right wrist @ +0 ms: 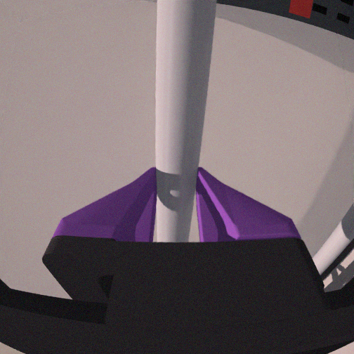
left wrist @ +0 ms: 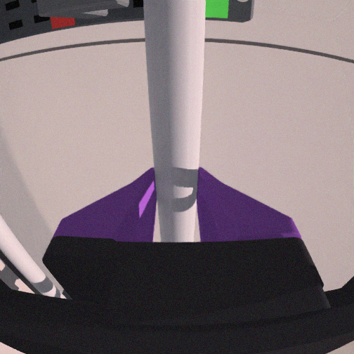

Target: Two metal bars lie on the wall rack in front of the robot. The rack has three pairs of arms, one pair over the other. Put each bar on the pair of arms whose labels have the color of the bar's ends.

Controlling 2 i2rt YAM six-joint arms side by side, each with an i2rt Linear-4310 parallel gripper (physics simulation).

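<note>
My left gripper (left wrist: pixel 176 175) is shut on a light metal bar (left wrist: pixel 175 95), which runs up through the left wrist view between the purple fingers. My right gripper (right wrist: pixel 176 175) is shut on a metal bar (right wrist: pixel 184 95) in the same way; whether both hold one bar is not shown. The bar's colored ends do not show. The dark rack (left wrist: pixel 30 25) (right wrist: pixel 330 19) crosses the top left of the left wrist view and the top right of the right wrist view. It carries a red label (left wrist: pixel 63 22) (right wrist: pixel 301 8), and a green label (left wrist: pixel 217 9) shows in the left wrist view.
A grey rack arm (left wrist: pixel 82 7) juts out at the top left of the left wrist view. Another light, rounded bar-like piece (left wrist: pixel 22 257) (right wrist: pixel 334 246) shows at the lower left of the left wrist view and lower right of the right wrist view. A pale surface lies behind.
</note>
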